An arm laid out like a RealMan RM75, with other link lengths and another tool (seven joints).
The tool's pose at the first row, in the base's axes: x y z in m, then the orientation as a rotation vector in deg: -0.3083, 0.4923, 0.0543, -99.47, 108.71, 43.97
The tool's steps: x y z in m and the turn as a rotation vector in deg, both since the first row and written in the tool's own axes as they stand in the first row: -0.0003, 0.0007, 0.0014, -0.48, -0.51, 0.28; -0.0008, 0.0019, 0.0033, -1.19, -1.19, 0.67; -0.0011, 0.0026, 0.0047, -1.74, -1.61, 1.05; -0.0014, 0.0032, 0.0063, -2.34, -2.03, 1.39; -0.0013, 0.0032, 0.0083, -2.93, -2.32, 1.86; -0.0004, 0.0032, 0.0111, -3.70, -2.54, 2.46; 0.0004, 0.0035, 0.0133, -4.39, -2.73, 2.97; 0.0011, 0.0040, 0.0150, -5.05, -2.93, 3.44
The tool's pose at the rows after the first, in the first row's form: -0.3090, 0.4935, 0.0535, -99.17, 108.62, 44.96; -0.3102, 0.4952, 0.0526, -98.79, 108.51, 46.36; -0.3110, 0.4964, 0.0518, -98.50, 108.57, 47.40; -0.3116, 0.4977, 0.0509, -98.27, 108.57, 48.47; -0.3117, 0.4990, 0.0493, -98.02, 108.79, 49.49; -0.3119, 0.5002, 0.0466, -97.80, 109.17, 50.71; -0.3123, 0.5011, 0.0445, -97.63, 109.48, 51.79; -0.3130, 0.5017, 0.0428, -97.46, 109.75, 52.82
